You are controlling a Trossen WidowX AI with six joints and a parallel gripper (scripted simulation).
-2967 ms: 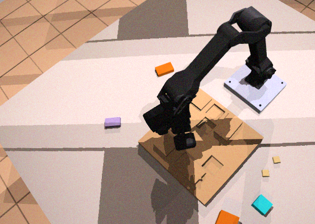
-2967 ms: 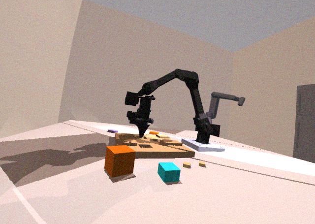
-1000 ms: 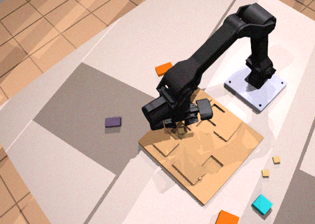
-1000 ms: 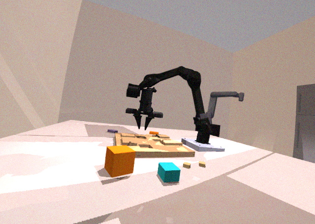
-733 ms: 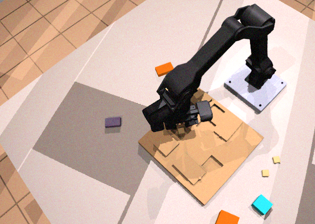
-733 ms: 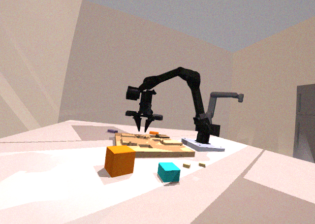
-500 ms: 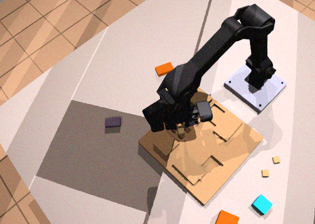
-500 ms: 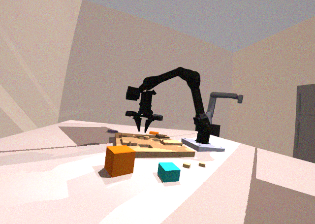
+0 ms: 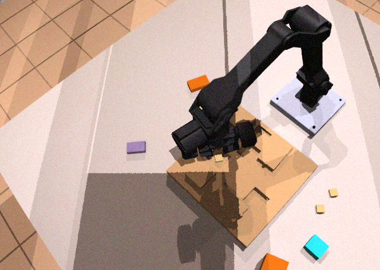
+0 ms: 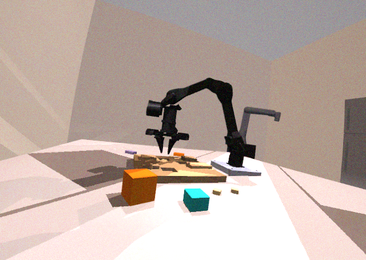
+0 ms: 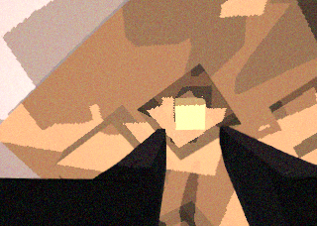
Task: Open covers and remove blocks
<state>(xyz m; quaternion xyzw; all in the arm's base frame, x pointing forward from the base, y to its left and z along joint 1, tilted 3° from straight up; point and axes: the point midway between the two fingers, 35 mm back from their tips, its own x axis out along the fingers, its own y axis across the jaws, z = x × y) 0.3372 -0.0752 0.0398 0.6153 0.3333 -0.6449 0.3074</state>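
Now: gripper tip 50 mm to the right of the tan puzzle board, 30 mm above it and 20 mm past it. From my gripper tip the other things lie so: orange cube 290 mm to the left, 130 mm ahead, 20 mm below; purple block 200 mm to the right, 130 mm ahead, 40 mm below; flat orange block 220 mm to the right, 150 mm behind, 40 mm below.
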